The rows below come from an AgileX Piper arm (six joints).
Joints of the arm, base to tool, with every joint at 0 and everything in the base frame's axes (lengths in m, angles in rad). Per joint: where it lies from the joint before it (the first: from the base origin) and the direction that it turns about. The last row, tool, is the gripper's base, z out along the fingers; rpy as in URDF.
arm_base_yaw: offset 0 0 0.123 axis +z
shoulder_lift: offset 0 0 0 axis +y
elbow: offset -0.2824 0 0.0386 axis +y
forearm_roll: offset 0.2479 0 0.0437 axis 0.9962 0 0.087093
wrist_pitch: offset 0 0 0 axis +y
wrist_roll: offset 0.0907 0 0.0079 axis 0.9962 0 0.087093
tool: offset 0 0 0 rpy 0 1.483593 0
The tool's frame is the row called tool.
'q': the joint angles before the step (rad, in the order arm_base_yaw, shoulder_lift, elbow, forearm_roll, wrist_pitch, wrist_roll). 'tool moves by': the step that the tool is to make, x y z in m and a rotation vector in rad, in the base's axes. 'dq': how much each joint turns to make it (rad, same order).
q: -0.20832, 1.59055, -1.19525, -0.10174, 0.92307, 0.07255
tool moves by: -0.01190, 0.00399, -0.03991, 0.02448, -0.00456, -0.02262
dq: 0.00000, 0.00060, 0.16486, 0.00707, -0.16294, 0.03690
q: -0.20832, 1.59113, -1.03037, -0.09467, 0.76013, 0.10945
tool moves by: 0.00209, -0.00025, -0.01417, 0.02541, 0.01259, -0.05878
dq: -0.00001, 0.03264, 0.01908, 0.00001, -0.03012, 0.06486
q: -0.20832, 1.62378, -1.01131, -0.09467, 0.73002, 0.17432
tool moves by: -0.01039, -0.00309, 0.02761, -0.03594, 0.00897, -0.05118
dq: -0.00198, -0.06713, -0.03749, -0.05772, 0.11262, 0.06663
